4 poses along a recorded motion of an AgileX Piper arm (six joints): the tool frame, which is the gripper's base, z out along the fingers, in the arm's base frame.
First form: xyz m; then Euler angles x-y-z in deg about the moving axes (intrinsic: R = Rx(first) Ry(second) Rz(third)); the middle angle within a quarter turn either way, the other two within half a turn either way.
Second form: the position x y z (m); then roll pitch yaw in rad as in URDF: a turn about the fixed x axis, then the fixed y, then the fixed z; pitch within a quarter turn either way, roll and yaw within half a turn. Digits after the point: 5 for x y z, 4 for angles.
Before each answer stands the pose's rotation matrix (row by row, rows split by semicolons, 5 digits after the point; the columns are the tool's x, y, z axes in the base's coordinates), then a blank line. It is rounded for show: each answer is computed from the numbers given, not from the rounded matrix.
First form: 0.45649, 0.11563, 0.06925, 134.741, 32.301, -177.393
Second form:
-0.84438 0.03845 0.53437; -0.34715 0.72044 -0.60038; -0.40806 -0.69245 -0.59498

0.45649, 0.11563, 0.06925, -2.2806, 0.4203, -2.7515
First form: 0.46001, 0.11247, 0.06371, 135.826, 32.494, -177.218
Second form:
-0.84245 0.04094 0.53721; -0.33910 0.73455 -0.58775; -0.41867 -0.67732 -0.60494

0.46001, 0.11247, 0.06371, -2.2998, 0.4320, -2.7589
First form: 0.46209, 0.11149, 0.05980, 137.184, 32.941, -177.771
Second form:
-0.83860 0.03264 0.54378; -0.34077 0.74736 -0.57038; -0.42501 -0.66362 -0.61561

0.46209, 0.11149, 0.05980, -2.3187, 0.4390, -2.7556
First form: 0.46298, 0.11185, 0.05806, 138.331, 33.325, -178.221
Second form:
-0.83516 0.02594 0.54939; -0.34188 0.75798 -0.55551; -0.43083 -0.65177 -0.62417

0.46298, 0.11185, 0.05806, -2.3346, 0.4454, -2.7530
